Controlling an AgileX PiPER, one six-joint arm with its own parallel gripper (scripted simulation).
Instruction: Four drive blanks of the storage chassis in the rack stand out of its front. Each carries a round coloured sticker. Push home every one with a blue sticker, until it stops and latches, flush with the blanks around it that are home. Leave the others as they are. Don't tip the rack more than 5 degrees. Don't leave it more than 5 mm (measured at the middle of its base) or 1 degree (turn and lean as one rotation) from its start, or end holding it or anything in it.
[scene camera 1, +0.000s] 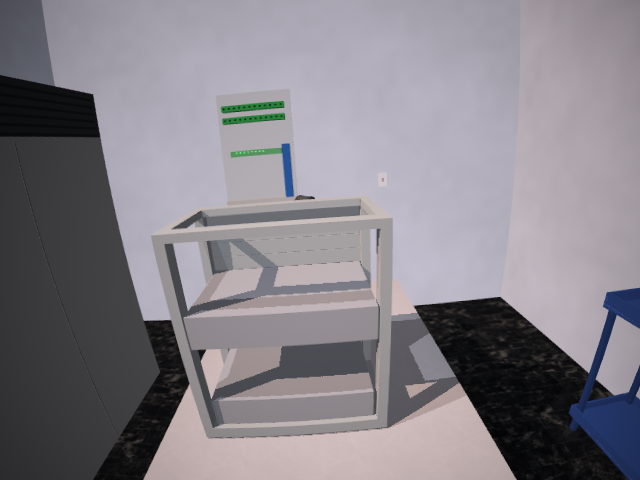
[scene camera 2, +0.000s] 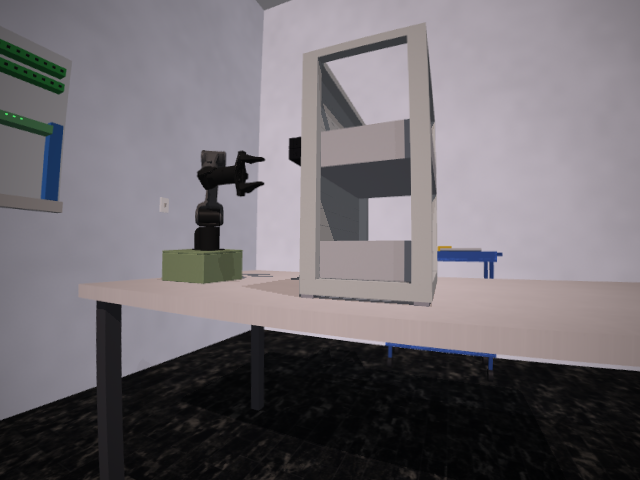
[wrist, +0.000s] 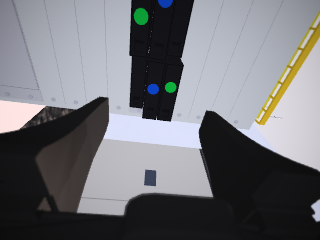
Labels:
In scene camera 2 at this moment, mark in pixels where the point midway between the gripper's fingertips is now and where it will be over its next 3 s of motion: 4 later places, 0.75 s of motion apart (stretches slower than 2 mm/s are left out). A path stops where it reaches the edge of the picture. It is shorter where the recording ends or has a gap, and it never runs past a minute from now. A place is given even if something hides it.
My gripper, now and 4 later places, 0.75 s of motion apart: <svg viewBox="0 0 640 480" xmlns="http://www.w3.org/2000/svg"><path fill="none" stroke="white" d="M262 171L269 172L293 176L302 178L294 167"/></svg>

